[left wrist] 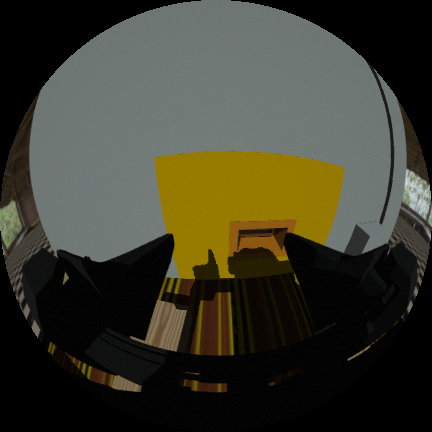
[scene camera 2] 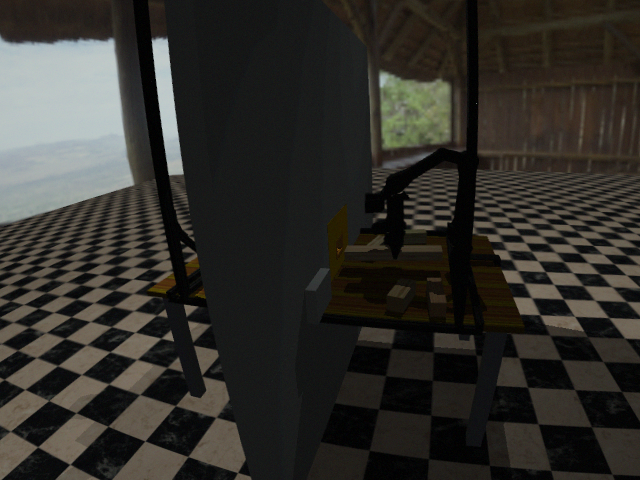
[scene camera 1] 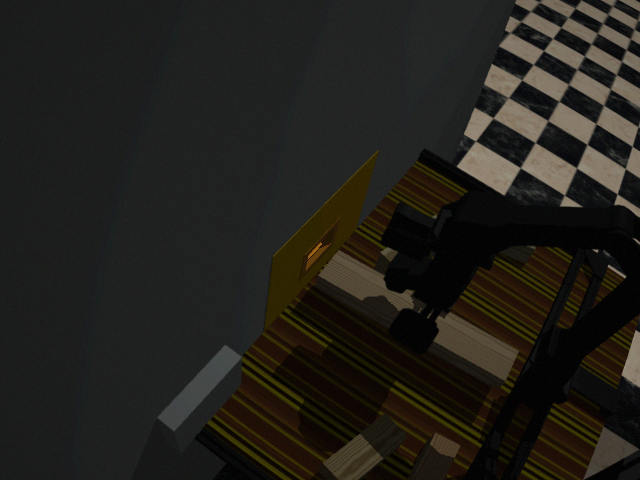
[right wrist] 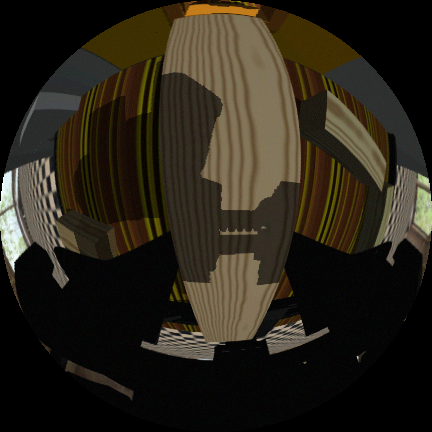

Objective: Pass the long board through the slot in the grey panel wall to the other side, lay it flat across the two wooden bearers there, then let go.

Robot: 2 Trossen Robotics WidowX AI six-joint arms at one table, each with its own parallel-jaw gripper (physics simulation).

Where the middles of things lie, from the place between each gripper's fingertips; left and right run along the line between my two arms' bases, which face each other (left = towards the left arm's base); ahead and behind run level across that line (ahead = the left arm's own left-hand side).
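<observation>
The slot [scene camera 1: 327, 240] is 5 cm behind my left hand, 10 cm to the right of it and 6 cm below it. The grey block [scene camera 1: 199, 401] is 9 cm to the right of my left hand, 36 cm behind it and 10 cm below it.
My right hand is 3 cm below the slot and 23 cm to the right of it. Counted from my right hand, the grey block is 24 cm to the left, 31 cm behind and 1 cm below.
</observation>
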